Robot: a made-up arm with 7 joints.
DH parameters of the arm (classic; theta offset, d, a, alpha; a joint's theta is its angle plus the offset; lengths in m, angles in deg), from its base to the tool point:
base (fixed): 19.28 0 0.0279 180
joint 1: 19.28 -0.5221 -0.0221 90
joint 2: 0 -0.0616 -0.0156 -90
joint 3: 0 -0.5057 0.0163 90
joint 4: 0 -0.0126 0.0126 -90
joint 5: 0 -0.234 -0.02 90
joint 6: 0 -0.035 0.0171 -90
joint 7: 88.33 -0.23 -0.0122 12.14
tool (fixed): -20.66 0.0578 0 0
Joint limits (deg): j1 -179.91..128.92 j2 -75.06..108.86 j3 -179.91..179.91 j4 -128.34..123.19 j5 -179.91..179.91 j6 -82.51..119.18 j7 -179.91..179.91
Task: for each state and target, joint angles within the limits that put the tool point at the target. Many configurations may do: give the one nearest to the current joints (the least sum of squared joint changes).
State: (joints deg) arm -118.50 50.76 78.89 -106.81 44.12 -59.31 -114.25
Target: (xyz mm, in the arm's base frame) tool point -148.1 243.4 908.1
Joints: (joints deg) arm -80.07 57.25 46.49 -85.10 33.39 -55.01 -114.79
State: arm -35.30 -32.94 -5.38 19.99 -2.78 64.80 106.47
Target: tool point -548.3 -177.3 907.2
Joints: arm -20.16 -75.06 -23.78 18.14 -15.63 85.56 103.93
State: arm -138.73 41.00 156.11 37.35 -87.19 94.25 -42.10
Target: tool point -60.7 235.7 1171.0
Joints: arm -164.30 32.13 179.91 35.67 -77.79 92.87 -42.54
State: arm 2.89 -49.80 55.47 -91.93 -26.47 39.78 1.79
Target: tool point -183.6 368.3 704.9
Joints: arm 20.43 -40.80 72.74 -128.34 -33.34 22.22 -1.01
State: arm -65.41 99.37 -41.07 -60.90 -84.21 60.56 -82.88
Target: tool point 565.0 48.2 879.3
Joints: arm -30.30 83.10 -52.95 -87.34 -94.05 55.82 -82.36
